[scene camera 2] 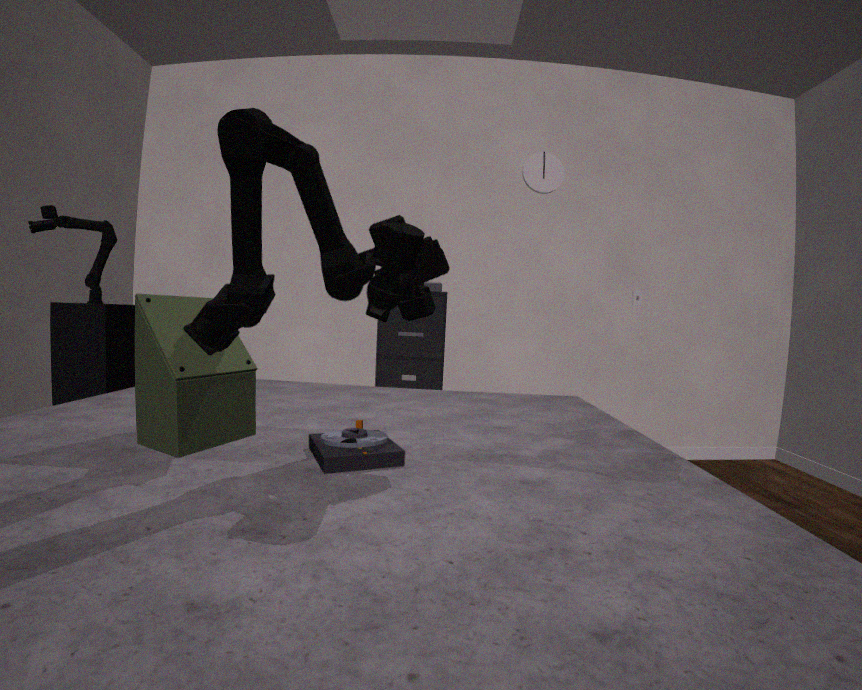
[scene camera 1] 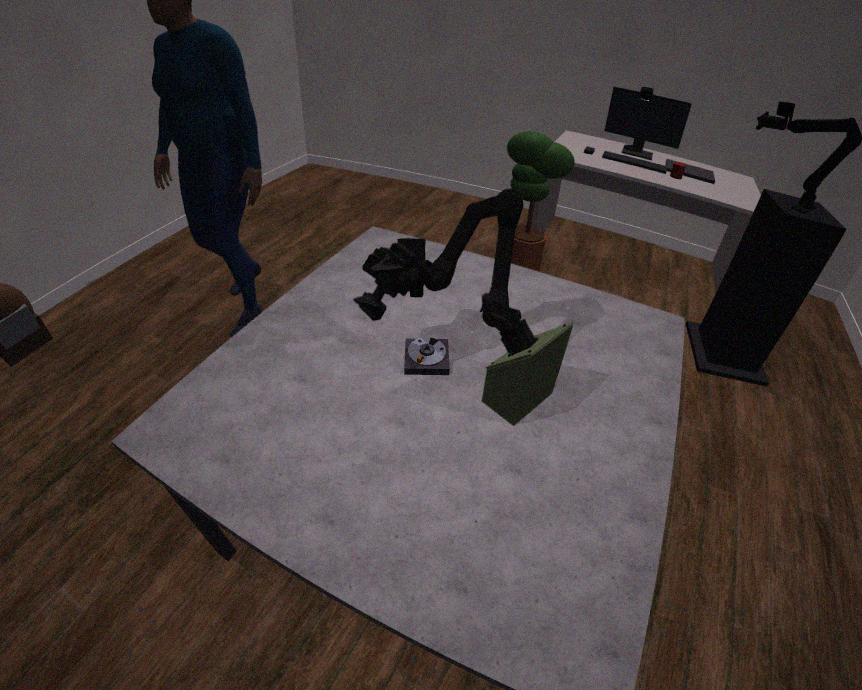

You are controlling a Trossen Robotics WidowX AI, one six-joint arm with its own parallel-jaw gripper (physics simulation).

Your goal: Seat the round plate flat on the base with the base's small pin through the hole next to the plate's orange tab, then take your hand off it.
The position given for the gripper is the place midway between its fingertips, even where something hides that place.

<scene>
gripper: scene camera 2 413,257; scene camera 1 362,285
round pale plate: scene camera 2; scene camera 1
same spot on round pale plate: (scene camera 1: 414,353) = (scene camera 2: 373,432)
same spot on dark square base: (scene camera 2: 331,459) = (scene camera 1: 444,339)
</scene>
